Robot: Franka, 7 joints.
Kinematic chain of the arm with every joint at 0, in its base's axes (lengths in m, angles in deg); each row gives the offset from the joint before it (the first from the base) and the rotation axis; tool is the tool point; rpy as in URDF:
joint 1: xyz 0 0 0.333 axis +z
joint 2: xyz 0 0 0 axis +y
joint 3: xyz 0 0 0.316 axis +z
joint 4: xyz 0.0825 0 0 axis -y
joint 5: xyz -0.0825 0 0.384 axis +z
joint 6: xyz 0 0 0 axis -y
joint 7: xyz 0.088 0 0 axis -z
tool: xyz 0 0 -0.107 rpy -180 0 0
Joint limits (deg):
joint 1: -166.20..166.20
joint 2: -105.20..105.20
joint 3: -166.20..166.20
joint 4: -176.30..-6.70
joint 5: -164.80..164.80
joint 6: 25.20..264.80
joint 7: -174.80..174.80
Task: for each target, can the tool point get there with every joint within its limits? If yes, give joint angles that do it. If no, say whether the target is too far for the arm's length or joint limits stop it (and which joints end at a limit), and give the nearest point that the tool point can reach.
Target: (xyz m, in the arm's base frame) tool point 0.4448 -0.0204 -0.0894
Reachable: yes | joints -8.77 77.17 -7.10 -110.42 -52.79 230.58 -45.83
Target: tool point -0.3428 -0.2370 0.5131
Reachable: yes | joints -101.70 -18.28 -24.23 -128.31 -65.80 66.39 -48.17
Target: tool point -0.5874 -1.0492 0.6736
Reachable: no: too far | nearest point -0.4032 -0.7202 0.5668 | short by 0.392 m
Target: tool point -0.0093 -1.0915 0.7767
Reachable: no: too far | nearest point -0.0068 -0.7947 0.6561 | short by 0.320 m
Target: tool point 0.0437 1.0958 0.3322
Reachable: no: too far | nearest point 0.0342 0.8572 0.3324 | short by 0.239 m
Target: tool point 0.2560 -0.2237 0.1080
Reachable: yes | joints -84.80 41.63 16.97 -151.82 -74.73 212.62 12.96
